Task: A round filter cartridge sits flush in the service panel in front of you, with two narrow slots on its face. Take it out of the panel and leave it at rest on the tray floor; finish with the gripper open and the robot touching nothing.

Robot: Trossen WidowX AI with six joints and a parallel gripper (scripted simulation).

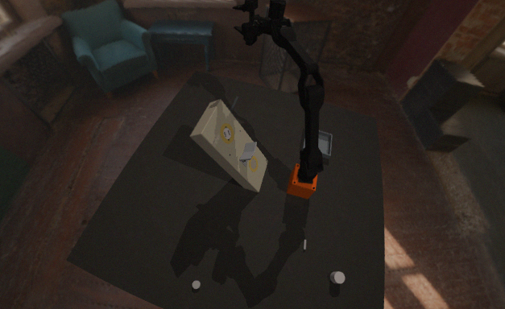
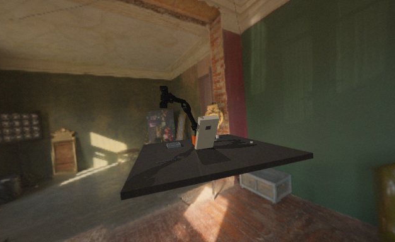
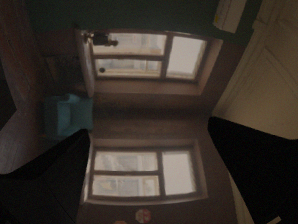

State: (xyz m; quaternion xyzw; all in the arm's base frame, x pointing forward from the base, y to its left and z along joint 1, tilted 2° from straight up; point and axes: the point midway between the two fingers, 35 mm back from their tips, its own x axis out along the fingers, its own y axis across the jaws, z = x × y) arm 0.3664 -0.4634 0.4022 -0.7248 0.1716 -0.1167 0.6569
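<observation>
The round filter cartridge lies 410 mm to the left of my gripper tip, 280 mm below it and 30 mm behind it. Also, from my gripper tip: tray (510 mm below, 500 mm behind, 210 mm to the left); then grey bracket (430 mm to the left, 370 mm below, 120 mm behind); then beige service panel (410 mm to the left, 350 mm below, 70 mm behind).
</observation>
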